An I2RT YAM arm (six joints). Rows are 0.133 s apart.
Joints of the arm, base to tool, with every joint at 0 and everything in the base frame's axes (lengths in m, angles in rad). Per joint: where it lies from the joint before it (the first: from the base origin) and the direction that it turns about. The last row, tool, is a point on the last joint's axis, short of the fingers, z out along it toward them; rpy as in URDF.
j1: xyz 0.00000 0.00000 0.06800 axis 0 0 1
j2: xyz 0.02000 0.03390 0.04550 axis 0 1 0
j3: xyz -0.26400 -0.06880 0.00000 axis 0 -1 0
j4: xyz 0.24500 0.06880 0.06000 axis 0 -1 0
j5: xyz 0.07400 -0.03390 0.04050 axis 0 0 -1
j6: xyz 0.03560 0.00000 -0.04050 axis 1 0 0
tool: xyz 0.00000 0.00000 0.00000 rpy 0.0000 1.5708 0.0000
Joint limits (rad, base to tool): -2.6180..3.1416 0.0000..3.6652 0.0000..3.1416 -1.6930..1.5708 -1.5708..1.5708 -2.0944..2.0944
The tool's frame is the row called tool.
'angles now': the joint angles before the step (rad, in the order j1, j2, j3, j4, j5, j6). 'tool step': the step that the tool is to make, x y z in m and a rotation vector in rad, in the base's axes. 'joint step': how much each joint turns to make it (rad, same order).
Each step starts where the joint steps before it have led.
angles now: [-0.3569 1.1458 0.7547 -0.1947 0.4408 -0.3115]
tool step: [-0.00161 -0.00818 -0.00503 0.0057 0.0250 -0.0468]
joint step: [-0.0309 0.0190 0.0001 -0.0092 0.0153 0.0065]
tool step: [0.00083 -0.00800 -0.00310 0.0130 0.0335 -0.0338]
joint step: [-0.0270 0.0298 0.0179 -0.0256 0.0061 0.0035]
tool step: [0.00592 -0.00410 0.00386 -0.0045 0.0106 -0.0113]
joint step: [-0.0039 0.0301 0.0362 -0.0129 0.0110 -0.0024]
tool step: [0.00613 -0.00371 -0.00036 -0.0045 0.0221 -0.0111]
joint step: [-0.0015 0.0351 0.0264 -0.0073 0.0157 -0.0049]
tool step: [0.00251 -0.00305 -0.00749 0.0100 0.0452 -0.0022]
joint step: [-0.0061 0.0305 0.0038 -0.0133 0.0031 -0.0111]
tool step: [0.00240 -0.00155 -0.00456 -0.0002 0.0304 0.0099]
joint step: [-0.0015 0.0202 0.0018 0.0000 -0.0001 -0.0194]
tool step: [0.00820 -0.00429 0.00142 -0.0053 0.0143 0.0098]
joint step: [-0.0019 0.0374 0.0344 0.0007 -0.0015 -0.0180]
